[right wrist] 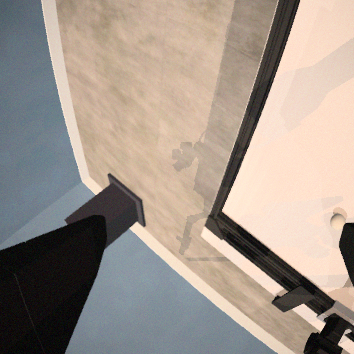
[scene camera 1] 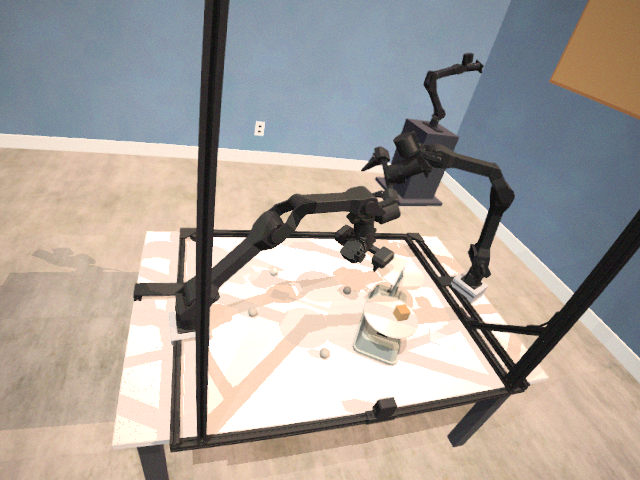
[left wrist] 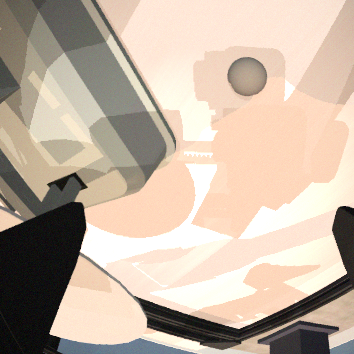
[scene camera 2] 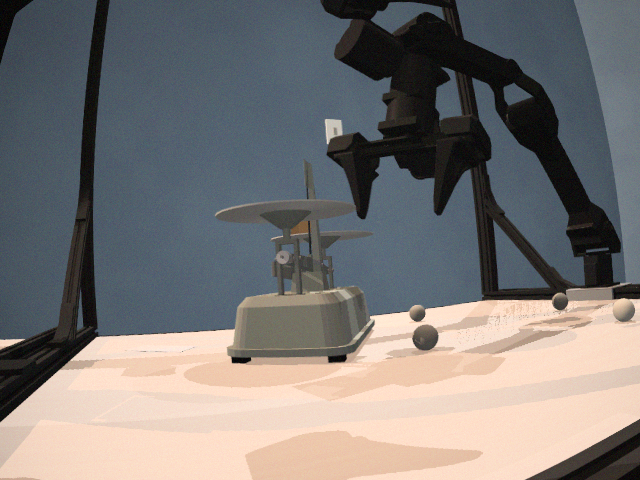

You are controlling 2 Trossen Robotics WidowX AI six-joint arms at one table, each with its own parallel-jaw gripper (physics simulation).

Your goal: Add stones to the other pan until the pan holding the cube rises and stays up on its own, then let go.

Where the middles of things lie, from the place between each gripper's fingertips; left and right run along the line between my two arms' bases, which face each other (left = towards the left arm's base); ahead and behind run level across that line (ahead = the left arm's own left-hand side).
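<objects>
My left gripper: 14 cm past the grey balance scale (scene camera 2: 312,320), 4 cm left of it, 3 cm above it.
Grey balance scale, from my right hand: 350 mm behind, 10 mm to the left, 190 mm below.
</objects>
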